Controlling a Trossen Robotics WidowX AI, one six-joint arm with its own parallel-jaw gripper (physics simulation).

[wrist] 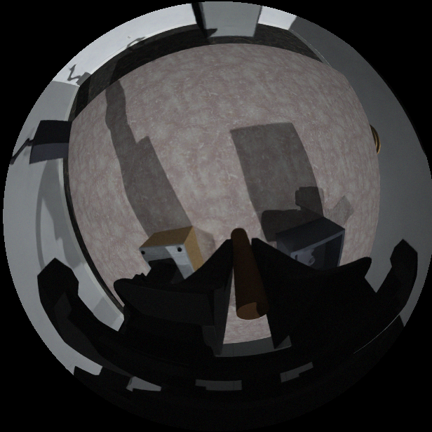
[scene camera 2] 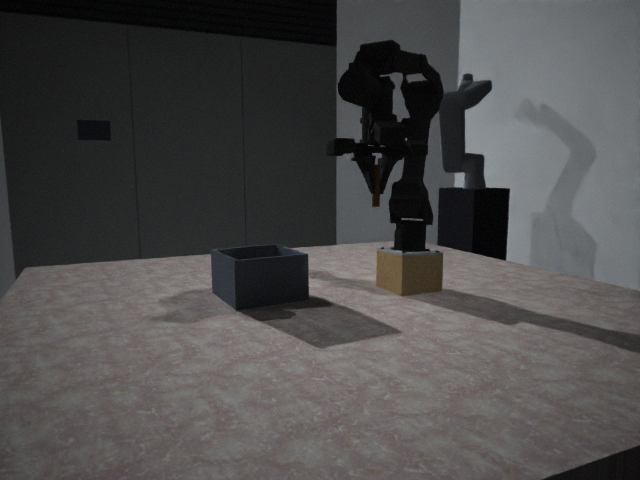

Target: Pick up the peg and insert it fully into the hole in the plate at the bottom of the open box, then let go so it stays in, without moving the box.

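Pixels of known places: gripper, fingertip midpoint: (scene camera 2: 376, 194); arm's base, origin of the base link: (scene camera 2: 410, 250).
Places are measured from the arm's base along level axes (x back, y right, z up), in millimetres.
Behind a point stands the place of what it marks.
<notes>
An orange-brown round peg (scene camera 2: 376, 198) @[x -169, y -103, z 129 mm] (wrist: 247, 280) is held between the fingers of my gripper (scene camera 2: 375, 192) @[x -167, y -101, z 137 mm] (wrist: 241, 244). The gripper is shut on the peg, which hangs close to upright, its lower end below the fingertips, high above the table. A dark blue open box (scene camera 2: 271, 283) @[x -337, y 20, z -43 mm] (wrist: 311, 233) stands on the table, to the left of the gripper in the scene view and at the right of the wrist view. The plate and its hole cannot be made out: the box walls hide the bottom in the scene view, and the fingers and shadow cover much of it in the wrist view.
The arm stands on a tan block (scene camera 2: 408, 273) @[x -51, y -58, z -39 mm] (wrist: 170, 236), right of the box in the scene view. The pinkish table top (scene camera 2: 289, 403) @[x -488, y -381, z -88 mm] (wrist: 200, 100) bears long shadows. A dark pedestal (scene camera 2: 473, 222) with a grey figure (scene camera 2: 454, 129) stands behind the table at the right.
</notes>
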